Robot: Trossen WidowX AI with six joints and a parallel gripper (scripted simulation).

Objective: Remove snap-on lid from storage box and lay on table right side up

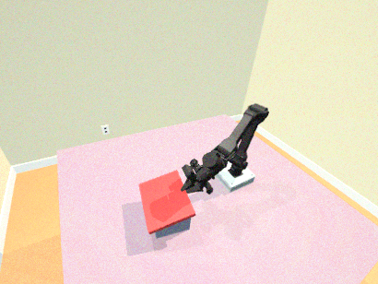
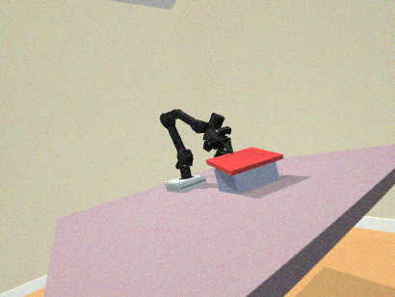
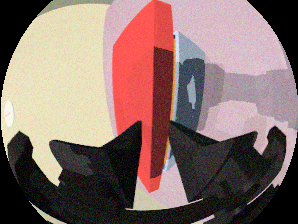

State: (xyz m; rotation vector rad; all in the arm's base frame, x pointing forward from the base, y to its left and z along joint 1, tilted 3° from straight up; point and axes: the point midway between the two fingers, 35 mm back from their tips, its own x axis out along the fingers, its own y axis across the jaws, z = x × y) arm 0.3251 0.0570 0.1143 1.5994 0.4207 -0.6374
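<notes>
Right now the red lid is 80 mm ahead of my gripper tip, 10 mm to the right of it and 20 mm below it. The rest, counted from my gripper tip: grey-blue storage box: 70 mm ahead, 10 mm to the right, 80 mm below.
</notes>
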